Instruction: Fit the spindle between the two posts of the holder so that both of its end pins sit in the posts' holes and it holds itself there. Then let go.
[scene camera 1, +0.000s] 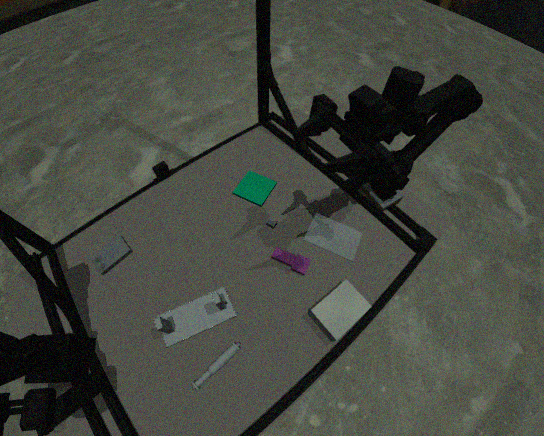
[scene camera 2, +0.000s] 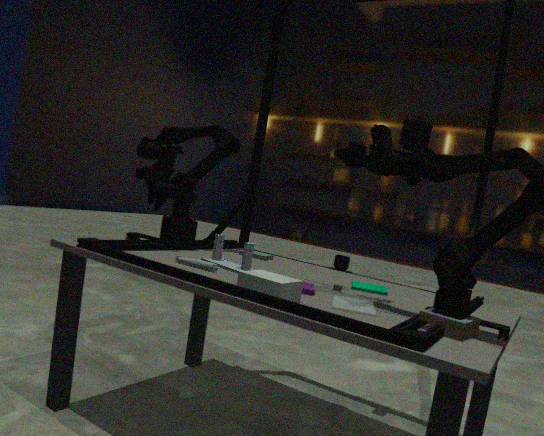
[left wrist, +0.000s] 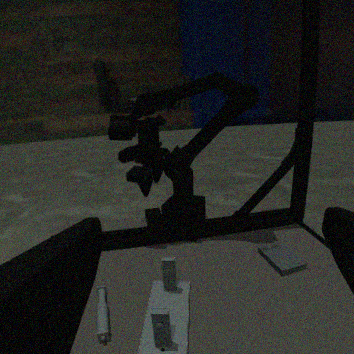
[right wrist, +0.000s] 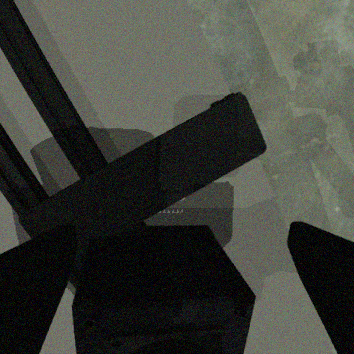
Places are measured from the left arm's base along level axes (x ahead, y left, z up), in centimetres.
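Pixels of known places: left gripper, fingertip midpoint: (scene camera 1: 308, 150) (scene camera 2: 343, 155) (left wrist: 213, 224); right gripper, fingertip midpoint: (scene camera 2: 152, 207) (left wrist: 150, 188) (right wrist: 183, 234); left arm's base, link origin: (scene camera 1: 383, 190) (scene camera 2: 450, 314); right arm's base, link origin: (scene camera 1: 46, 358) (scene camera 2: 180, 218) (left wrist: 183, 200).
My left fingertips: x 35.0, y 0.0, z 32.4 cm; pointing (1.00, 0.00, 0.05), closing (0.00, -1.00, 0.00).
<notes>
For each thing: its top centre in the pictures, then the offset to it from my left fingertips.
- pale spindle, top centre: (left wrist: 100, 305) (scene camera 1: 215, 365) (scene camera 2: 197, 259) dy +17.9, dx +30.6, dz -34.0 cm
- pale base plate, top centre: (left wrist: 166, 312) (scene camera 1: 195, 316) (scene camera 2: 230, 264) dy +5.2, dx +30.3, dz -35.5 cm
- far post, top centre: (left wrist: 167, 258) (scene camera 1: 158, 323) (scene camera 2: 220, 234) dy +4.8, dx +37.2, dz -27.8 cm
- white box, top centre: (scene camera 2: 271, 276) (scene camera 1: 342, 308) dy +21.5, dx -0.8, dz -31.4 cm
- magenta block, top centre: (scene camera 2: 307, 285) (scene camera 1: 290, 259) dy +3.8, dx +2.0, dz -34.9 cm
- pale flat sheet, top centre: (scene camera 2: 353, 304) (scene camera 1: 333, 236) dy +3.7, dx -12.7, dz -35.9 cm
- green tile, top centre: (scene camera 2: 369, 286) (scene camera 1: 254, 186) dy -22.5, dx -1.1, dz -35.4 cm
- small dark cube, top centre: (scene camera 1: 271, 221) dy -8.6, dx +0.7, dz -34.9 cm
- grey slab, top centre: (left wrist: 281, 254) (scene camera 1: 110, 253) (scene camera 2: 256, 253) dy -22.2, dx +46.4, dz -34.9 cm
The pale spindle (scene camera 1: 217, 365) (scene camera 2: 196, 264) (left wrist: 102, 315) lies flat on the table beside the holder, apart from it. The holder is a pale base plate (scene camera 1: 195, 317) (left wrist: 180, 307) with two upright posts; the near post (left wrist: 161, 327) and far post (left wrist: 169, 274) show in the left wrist view, with no spindle between them. My left gripper (left wrist: 213, 224) (scene camera 2: 345, 154) is open and empty, high above the table at the right in scene camera 2. My right gripper (right wrist: 183, 234) (scene camera 2: 155, 201) is open and empty, near its own base at the left, away from spindle and holder.
A white box (scene camera 1: 341, 310) (scene camera 2: 270, 285), magenta block (scene camera 1: 291, 261) (scene camera 2: 308, 288), pale flat sheet (scene camera 1: 342, 241) (scene camera 2: 354, 304), green tile (scene camera 1: 255, 187) (scene camera 2: 369, 287), small dark cube (scene camera 1: 271, 224) and grey slab (scene camera 1: 113, 255) (left wrist: 282, 259) lie on the table. Black frame bars border it.
</notes>
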